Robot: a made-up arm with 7 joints. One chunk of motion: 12 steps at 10 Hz.
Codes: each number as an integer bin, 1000 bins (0 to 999) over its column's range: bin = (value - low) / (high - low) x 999, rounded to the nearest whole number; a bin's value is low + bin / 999 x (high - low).
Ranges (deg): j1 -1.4..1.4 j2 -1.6..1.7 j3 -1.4..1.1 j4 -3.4..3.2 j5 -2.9..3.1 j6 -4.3..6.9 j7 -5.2..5
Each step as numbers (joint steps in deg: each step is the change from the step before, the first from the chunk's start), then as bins.
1 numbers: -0.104 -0.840 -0.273 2.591 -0.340 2.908 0.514
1 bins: 462 230 450 907 426 643 560
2 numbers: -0.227 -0.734 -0.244 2.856 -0.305 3.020 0.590
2 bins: 419 262 462 947 432 653 567
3 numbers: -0.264 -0.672 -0.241 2.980 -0.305 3.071 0.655
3 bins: 405 281 463 966 432 657 573
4 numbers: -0.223 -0.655 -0.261 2.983 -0.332 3.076 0.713
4 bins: 420 286 455 966 428 658 579
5 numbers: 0.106 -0.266 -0.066 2.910 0.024 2.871 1.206
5 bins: 537 404 533 955 487 640 627
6 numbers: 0.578 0.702 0.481 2.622 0.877 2.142 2.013
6 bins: 706 697 752 912 629 575 706
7 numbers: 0.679 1.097 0.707 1.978 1.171 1.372 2.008
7 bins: 742 816 842 814 678 506 706
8 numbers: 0.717 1.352 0.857 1.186 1.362 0.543 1.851
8 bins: 755 894 902 694 710 432 691
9 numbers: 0.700 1.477 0.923 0.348 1.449 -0.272 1.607
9 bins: 749 931 928 567 724 359 667
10 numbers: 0.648 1.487 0.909 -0.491 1.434 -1.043 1.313
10 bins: 731 935 923 440 722 291 638
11 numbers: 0.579 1.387 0.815 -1.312 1.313 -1.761 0.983
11 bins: 706 904 885 316 701 226 606
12 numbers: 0.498 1.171 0.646 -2.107 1.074 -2.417 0.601
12 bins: 677 839 818 196 662 168 568
